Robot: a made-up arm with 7 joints.
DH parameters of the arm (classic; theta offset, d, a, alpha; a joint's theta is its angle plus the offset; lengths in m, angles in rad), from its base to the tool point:
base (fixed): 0 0.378 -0.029 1.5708
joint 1: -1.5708 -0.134 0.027 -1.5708
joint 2: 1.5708 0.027 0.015 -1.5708
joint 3: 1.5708 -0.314 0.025 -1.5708
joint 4: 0 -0.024 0.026 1.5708
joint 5: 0 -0.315 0.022 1.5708
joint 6: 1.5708 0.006 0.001 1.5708
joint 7: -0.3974 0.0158 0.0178 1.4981
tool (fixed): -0.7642 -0.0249 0 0
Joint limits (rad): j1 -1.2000..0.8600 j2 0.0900..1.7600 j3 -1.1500..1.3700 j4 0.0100..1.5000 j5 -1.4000..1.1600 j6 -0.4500..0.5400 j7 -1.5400..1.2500
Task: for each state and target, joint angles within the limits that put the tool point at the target. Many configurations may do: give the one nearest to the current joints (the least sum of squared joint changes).
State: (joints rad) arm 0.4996 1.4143 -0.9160 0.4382 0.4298 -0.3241 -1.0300
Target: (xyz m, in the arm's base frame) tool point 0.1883 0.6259 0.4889
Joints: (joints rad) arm 0.8600 1.5928 -0.4254 1.1596 0.3860 -0.3573 -1.0540
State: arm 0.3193 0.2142 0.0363 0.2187 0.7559 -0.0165 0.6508
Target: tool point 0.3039 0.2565 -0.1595
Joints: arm 0.4398 0.1381 0.0250 0.4757 0.7809 0.0686 0.4882
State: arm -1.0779 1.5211 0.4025 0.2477 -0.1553 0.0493 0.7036
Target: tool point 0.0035 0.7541 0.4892
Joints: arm -0.9451 1.6901 0.3965 0.0102 -0.1154 -0.0974 1.0145
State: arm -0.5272 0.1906 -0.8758 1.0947 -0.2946 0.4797 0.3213
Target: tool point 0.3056 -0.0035 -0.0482
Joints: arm 0.3163 0.0900 -1.1500 1.2234 -0.1614 0.2613 0.8112
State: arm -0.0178 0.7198 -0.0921 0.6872 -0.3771 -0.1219 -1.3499
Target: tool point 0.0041 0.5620 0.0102
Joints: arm -0.5912 0.9283 0.0374 1.1136 -0.3839 0.0332 -1.1997
